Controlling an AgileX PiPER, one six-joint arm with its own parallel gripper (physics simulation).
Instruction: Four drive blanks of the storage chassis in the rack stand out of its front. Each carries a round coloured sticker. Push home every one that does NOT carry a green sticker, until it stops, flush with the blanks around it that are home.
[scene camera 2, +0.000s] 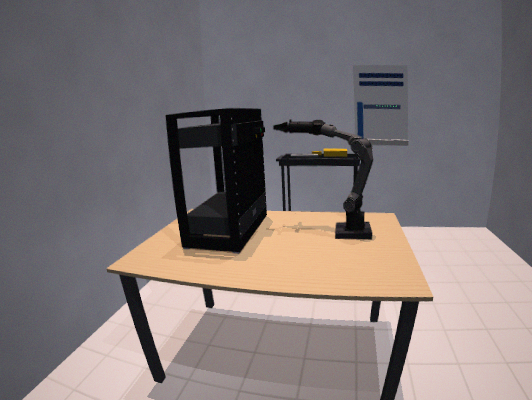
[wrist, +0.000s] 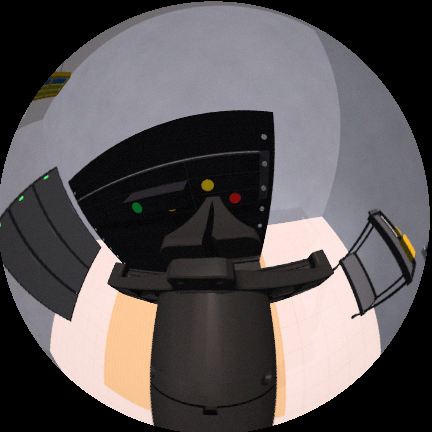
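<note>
The storage chassis (scene camera 2: 245, 135) (wrist: 227, 167) sits high in the black rack (scene camera 2: 173, 180) (wrist: 268, 130). In the wrist view, the blank with the green sticker (wrist: 137, 207) stands out, its lighter top face showing. The blanks with a yellow sticker (wrist: 207, 185) and a red sticker (wrist: 235, 198) show no such top face and look level with their neighbours. A sliver of another yellow sticker (wrist: 172, 210) shows lower down, mostly hidden; how far its blank stands out I cannot tell. My gripper (scene camera 2: 275, 127) (wrist: 213, 204) is shut and empty, a little in front of the chassis, apart from it.
The rack stands on the wooden table (scene camera 2: 320, 270), facing the arm's base (scene camera 2: 353, 231). A dark unit (scene camera 2: 207, 223) lies low in the rack. A side cart (scene camera 2: 320, 161) with a yellow object (scene camera 2: 335, 152) stands behind the table. A dark cabinet (wrist: 47, 240) shows at the left of the wrist view.
</note>
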